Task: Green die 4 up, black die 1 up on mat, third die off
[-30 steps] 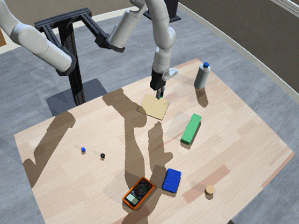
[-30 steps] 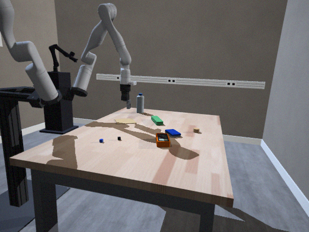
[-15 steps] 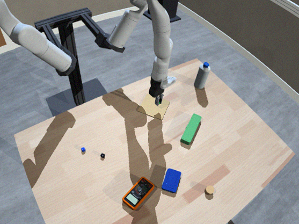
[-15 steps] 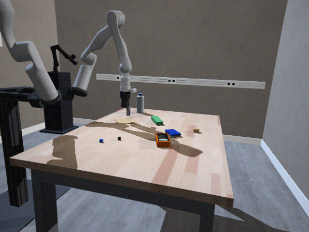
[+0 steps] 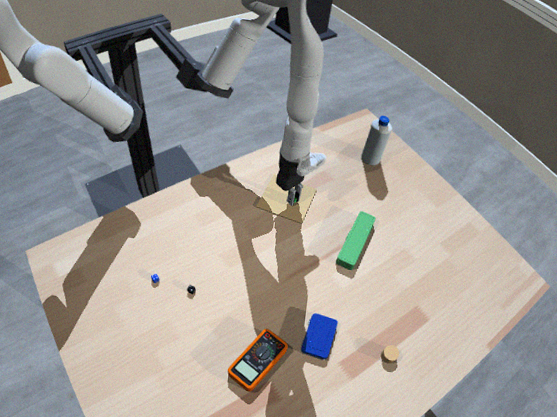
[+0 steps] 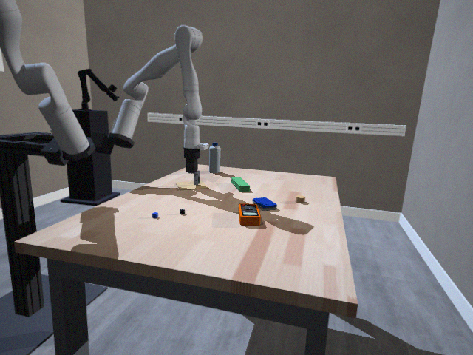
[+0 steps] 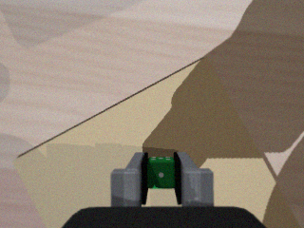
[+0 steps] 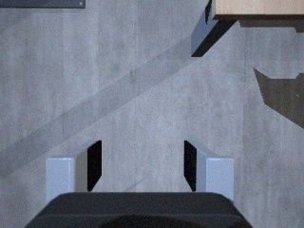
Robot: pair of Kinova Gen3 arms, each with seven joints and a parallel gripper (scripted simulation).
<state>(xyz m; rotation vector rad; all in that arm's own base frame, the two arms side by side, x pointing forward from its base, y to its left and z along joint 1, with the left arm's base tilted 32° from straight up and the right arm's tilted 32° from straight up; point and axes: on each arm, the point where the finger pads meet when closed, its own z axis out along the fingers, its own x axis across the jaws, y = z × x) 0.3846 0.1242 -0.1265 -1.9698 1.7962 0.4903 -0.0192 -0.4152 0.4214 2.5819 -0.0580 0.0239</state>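
The green die lies 10 mm below my left hand. Round my left hand: pale yellow square mat: 20 mm behind, 30 mm below; then black die: 80 mm ahead, 390 mm to the right, 20 mm below; then bottle: 340 mm to the left, 60 mm above.
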